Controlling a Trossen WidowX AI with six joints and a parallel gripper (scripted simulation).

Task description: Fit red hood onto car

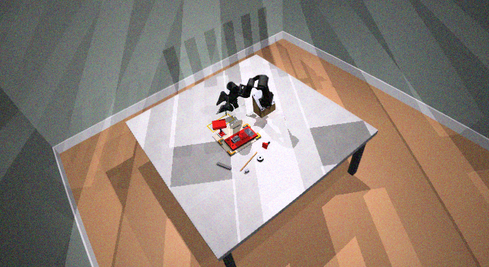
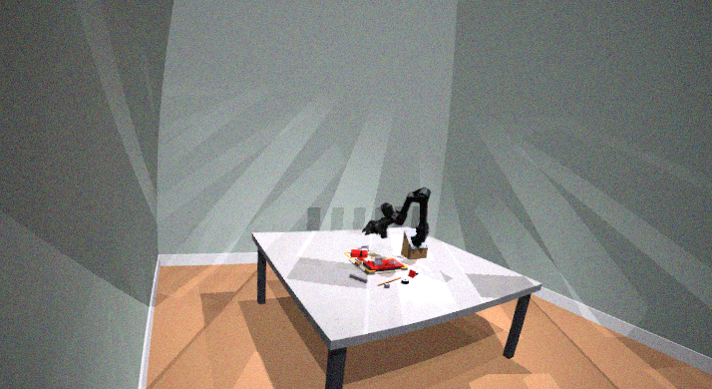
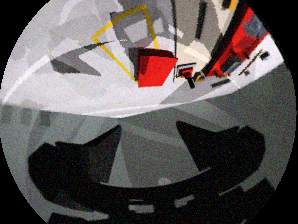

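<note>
Right now the red hood is 110 mm below my gripper tip, 20 mm to the left of it and 20 mm ahead of it. The rest, counted from my gripper tip: grey engine block 240 mm to the left, 110 mm below, 20 mm ahead; then grey bar 350 mm to the left, 190 mm ahead, 120 mm below; then wooden stick 420 mm to the left, 130 mm below, 40 mm ahead.
</note>
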